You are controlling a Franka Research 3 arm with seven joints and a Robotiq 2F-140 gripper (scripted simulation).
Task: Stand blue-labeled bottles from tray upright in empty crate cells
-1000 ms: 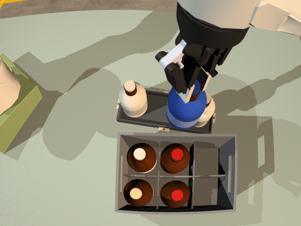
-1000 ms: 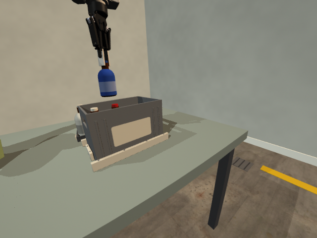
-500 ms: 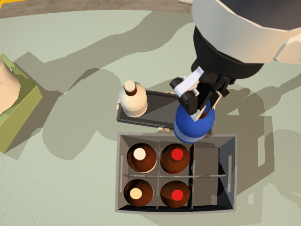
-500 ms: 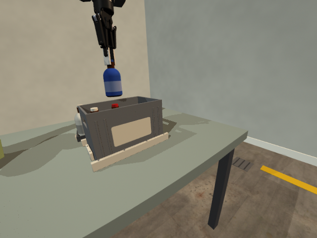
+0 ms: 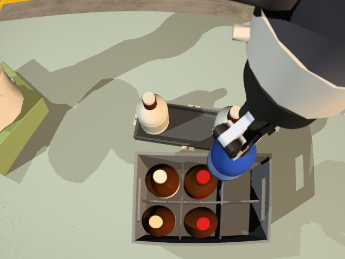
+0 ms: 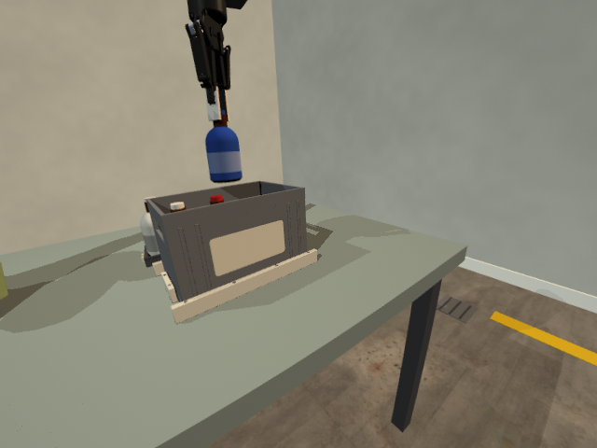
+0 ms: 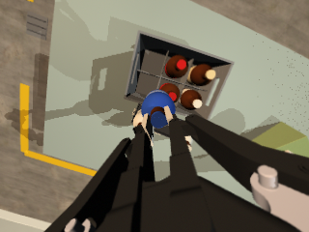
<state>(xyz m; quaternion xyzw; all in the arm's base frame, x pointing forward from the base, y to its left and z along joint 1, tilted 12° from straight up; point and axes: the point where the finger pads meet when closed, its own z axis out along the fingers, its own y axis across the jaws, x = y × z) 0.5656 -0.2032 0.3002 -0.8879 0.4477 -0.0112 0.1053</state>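
Now: hand 9 cm above the blue-labeled bottle. Round my hand: grey crate (4 cm behind, 7 cm to the right, 27 cm below); then cream-labeled bottle (15 cm behind, 14 cm to the left, 27 cm below); then dark tray (6 cm behind, 12 cm to the left, 34 cm below).
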